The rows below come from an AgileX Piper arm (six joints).
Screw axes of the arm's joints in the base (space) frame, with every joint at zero. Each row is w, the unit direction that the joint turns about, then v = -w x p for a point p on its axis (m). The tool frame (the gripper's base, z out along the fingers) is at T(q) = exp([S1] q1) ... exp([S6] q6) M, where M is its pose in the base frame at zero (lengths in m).
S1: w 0 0 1 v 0 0 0
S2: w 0 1 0 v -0.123 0 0
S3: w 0 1 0 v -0.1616 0 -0.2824
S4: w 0.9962 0 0.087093 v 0 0.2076 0
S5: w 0 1 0 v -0.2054 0 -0.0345
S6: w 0.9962 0 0.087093 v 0 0.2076 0
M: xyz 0.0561 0 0.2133 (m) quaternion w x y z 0.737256 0 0.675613 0
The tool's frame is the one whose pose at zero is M.
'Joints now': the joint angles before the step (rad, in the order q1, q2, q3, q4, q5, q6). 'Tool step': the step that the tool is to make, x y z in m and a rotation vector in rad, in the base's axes. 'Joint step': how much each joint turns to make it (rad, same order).
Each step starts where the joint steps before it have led.
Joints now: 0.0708, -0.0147, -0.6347, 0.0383, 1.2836, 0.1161
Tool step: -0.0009, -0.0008, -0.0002, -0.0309, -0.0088, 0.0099
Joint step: 0.0002, -0.0056, -0.0001, -0.0083, 0.0000, -0.0296
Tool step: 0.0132, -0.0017, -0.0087, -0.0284, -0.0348, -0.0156
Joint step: 0.0000, 0.0001, 0.0640, -0.0302, -0.0966, -0.0103
